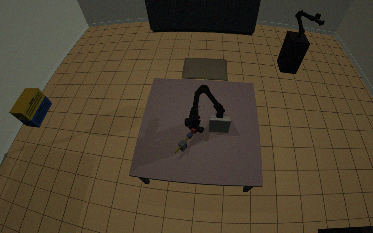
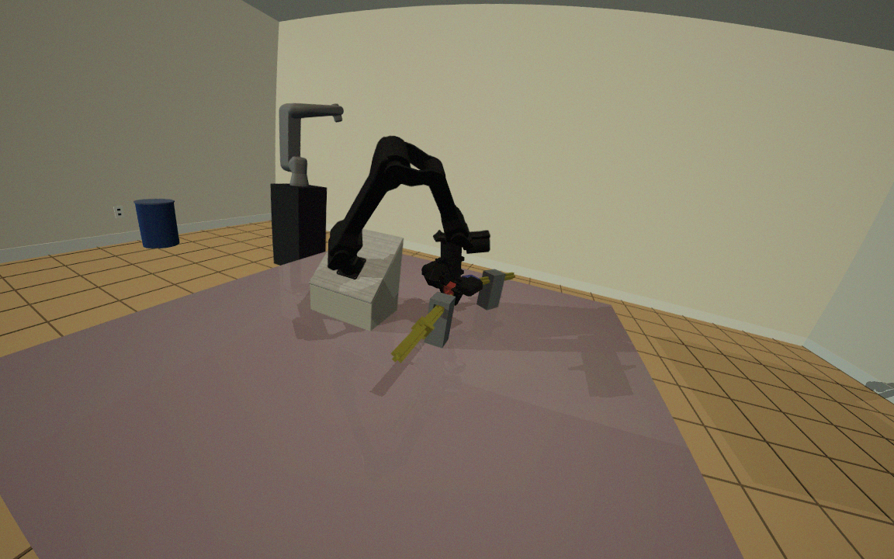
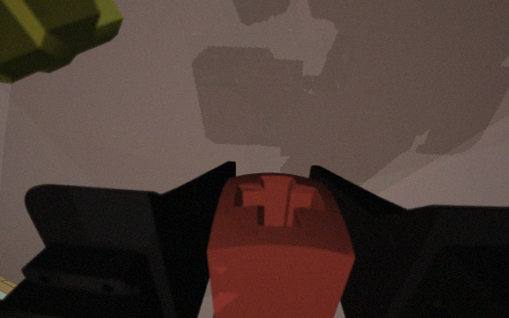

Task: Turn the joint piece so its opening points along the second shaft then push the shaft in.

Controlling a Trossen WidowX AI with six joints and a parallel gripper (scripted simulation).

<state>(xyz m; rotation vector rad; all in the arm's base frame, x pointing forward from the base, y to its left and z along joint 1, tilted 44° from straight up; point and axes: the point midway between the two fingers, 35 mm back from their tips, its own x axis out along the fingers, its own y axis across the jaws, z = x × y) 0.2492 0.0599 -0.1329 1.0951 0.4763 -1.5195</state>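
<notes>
My gripper tip is now 10 mm to the right of the red joint piece and 40 mm below it.
</notes>
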